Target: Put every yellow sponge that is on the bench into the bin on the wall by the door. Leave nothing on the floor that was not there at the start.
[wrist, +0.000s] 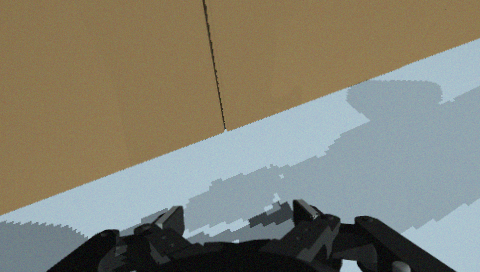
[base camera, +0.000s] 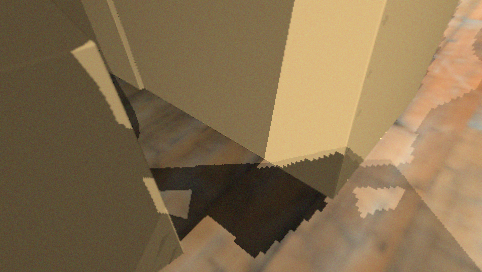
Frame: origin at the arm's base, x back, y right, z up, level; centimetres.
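Seen in the pictures: gripper, between the fingertips: (wrist: 238,215).
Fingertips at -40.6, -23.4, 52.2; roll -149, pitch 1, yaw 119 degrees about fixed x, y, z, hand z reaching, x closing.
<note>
Offsets run from my fingertips to a thing's middle, as dx, dy, dz. "*": to the spot under its first point. Level surfaces: height alone.
My gripper (wrist: 238,215) is open, with its two dark fingers wide apart and no object between them. It is over a pale blue-grey flat surface {dz -0.5} (wrist: 150,182) in the wrist view; I cannot tell whether this is the bench top. A small dark patch shows on that surface between the fingertips, and it looks like shadow. No yellow sponge and no bin show in either view. The gripper does not show in the base camera view.
Brown upright panels {-1.0, -17.6, +8.5} (wrist: 125,75) with a thin dark seam border the pale surface in the wrist view. In the base camera view, tan panels {* +16.5, +10.1, -72.1} (base camera: 65,165) {-19.1, +26.0, -78.4} (base camera: 320,80) stand close on the left and centre, over a mottled brown floor {dz -91.9} (base camera: 440,165) with dark shadows.
</note>
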